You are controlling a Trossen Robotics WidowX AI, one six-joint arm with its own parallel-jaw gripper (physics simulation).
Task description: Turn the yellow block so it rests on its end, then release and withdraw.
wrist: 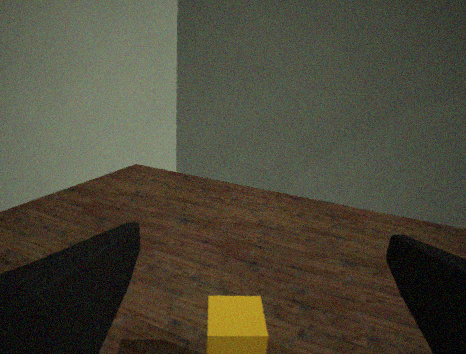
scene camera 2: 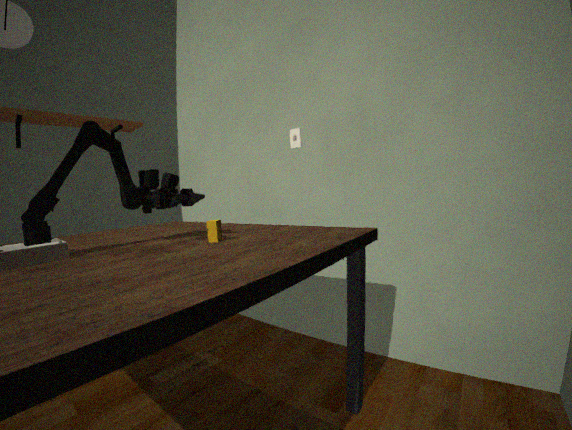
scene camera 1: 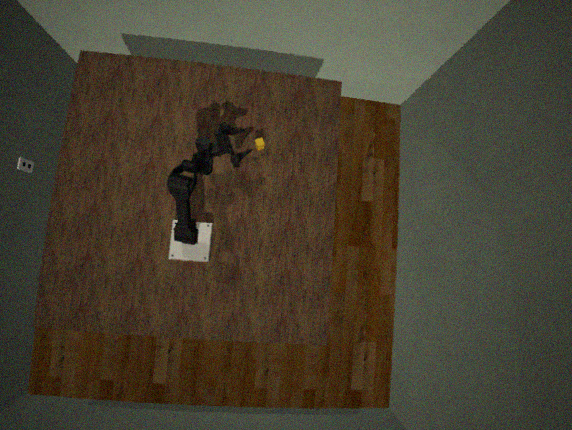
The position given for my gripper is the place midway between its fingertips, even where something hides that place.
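My gripper can be seen in scene camera 2, and there it is, my gripper [scene camera 2: 197, 196]. The wrist view has the gripper [wrist: 265, 241] too, and so does scene camera 1, where I find my gripper [scene camera 1: 249, 139].
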